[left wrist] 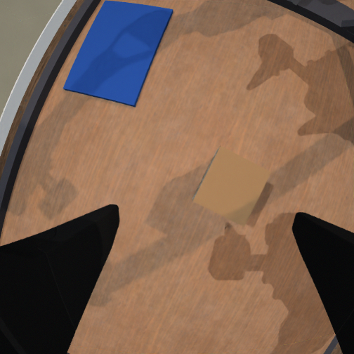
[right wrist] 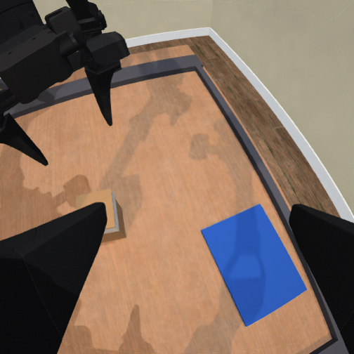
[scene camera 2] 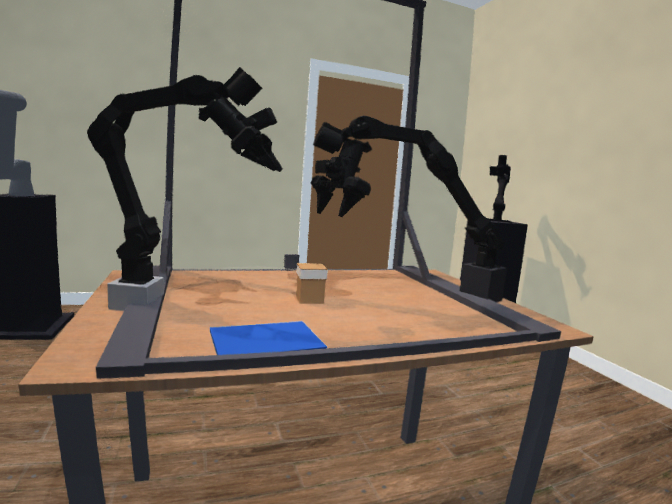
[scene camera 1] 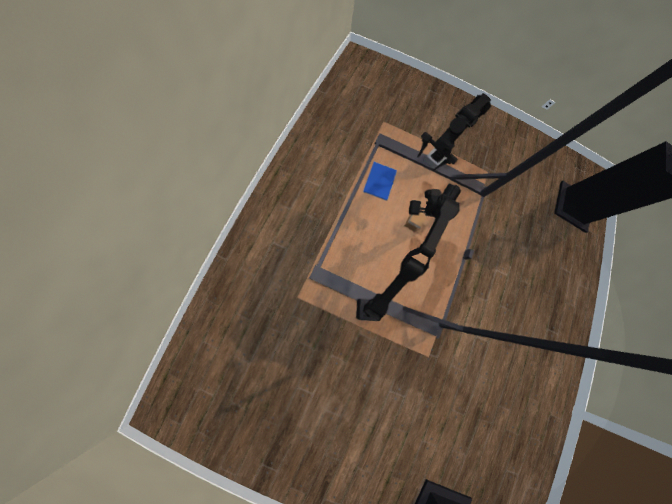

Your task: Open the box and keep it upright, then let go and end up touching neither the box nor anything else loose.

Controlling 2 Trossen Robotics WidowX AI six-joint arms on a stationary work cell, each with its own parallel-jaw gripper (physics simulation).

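Pixels of known places: left gripper, between the fingertips: [scene camera 2: 329, 215] [scene camera 1: 422, 210]; right gripper, between the fingertips: [scene camera 2: 278, 170] [scene camera 1: 425, 164]; left arm's base, origin of its link: [scene camera 2: 485, 265] [scene camera 1: 370, 310]; right arm's base, origin of its link: [scene camera 2: 136, 280] [scene camera 1: 437, 156].
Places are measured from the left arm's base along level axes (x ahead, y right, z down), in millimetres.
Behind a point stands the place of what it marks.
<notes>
A small tan box [scene camera 1: 413, 223] [scene camera 2: 311, 290] [left wrist: 232, 186] [right wrist: 107, 196] stands upright on the table, its lid with a white band sitting shut on top. My left gripper [scene camera 1: 425, 208] {x 477, y 202, z -133 mm} [scene camera 2: 330, 213] {x 477, y 202, z -133 mm} [left wrist: 208, 218] [right wrist: 78, 143] is open and empty, pointing down above the box without touching it. In the left wrist view the box top shows between its fingers, slightly beyond the tips. My right gripper [scene camera 1: 428, 161] {x 655, y 175, z -239 mm} [scene camera 2: 281, 170] {x 655, y 175, z -239 mm} [right wrist: 200, 213] is open and empty, high and to the left of the box in scene camera 2. Its finger hides part of the box in the right wrist view.
A flat blue mat [scene camera 1: 379, 181] {x 733, y 48, z 101 mm} [scene camera 2: 265, 337] {x 742, y 53, z 100 mm} [left wrist: 119, 52] [right wrist: 254, 265] lies near the table's front edge in scene camera 2, left of the box. A dark frame [scene camera 2: 347, 355] {x 657, y -104, z 97 mm} borders the wooden table [scene camera 2: 412, 330] {x 415, y -63, z 108 mm}. Upright posts rise at the frame's back corners.
</notes>
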